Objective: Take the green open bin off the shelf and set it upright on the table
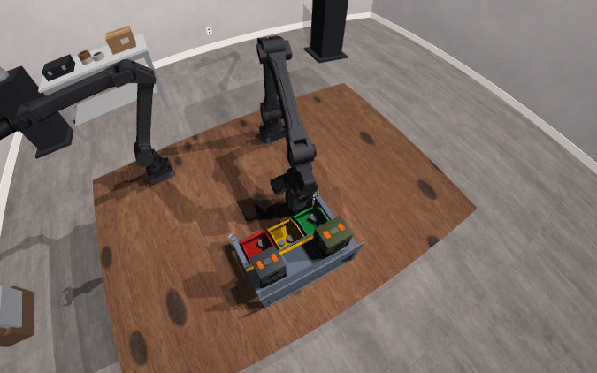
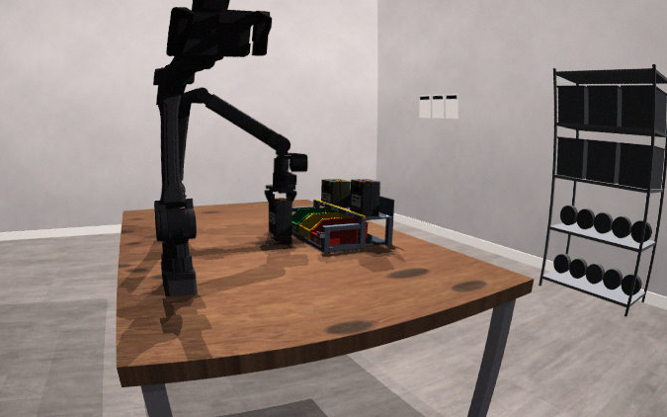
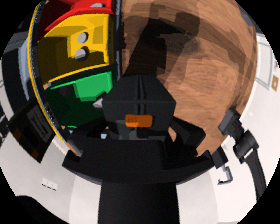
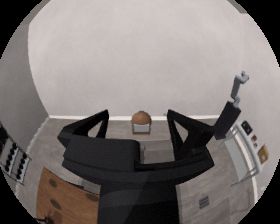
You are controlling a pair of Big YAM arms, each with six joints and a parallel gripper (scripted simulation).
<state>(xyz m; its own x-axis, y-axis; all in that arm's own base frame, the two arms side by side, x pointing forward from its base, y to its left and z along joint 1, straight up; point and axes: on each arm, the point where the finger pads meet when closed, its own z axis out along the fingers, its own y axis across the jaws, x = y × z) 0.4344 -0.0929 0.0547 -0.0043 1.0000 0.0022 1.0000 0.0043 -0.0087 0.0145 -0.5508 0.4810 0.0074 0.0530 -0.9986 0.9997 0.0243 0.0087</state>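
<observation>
My left gripper is now 130 mm short of the green open bin and 50 mm above it. From my left hand the other things lie so: black box: 30 mm below; grey shelf: 170 mm ahead, 110 mm to the right, 30 mm below; yellow bin: 140 mm ahead, 110 mm to the right, 50 mm below.
</observation>
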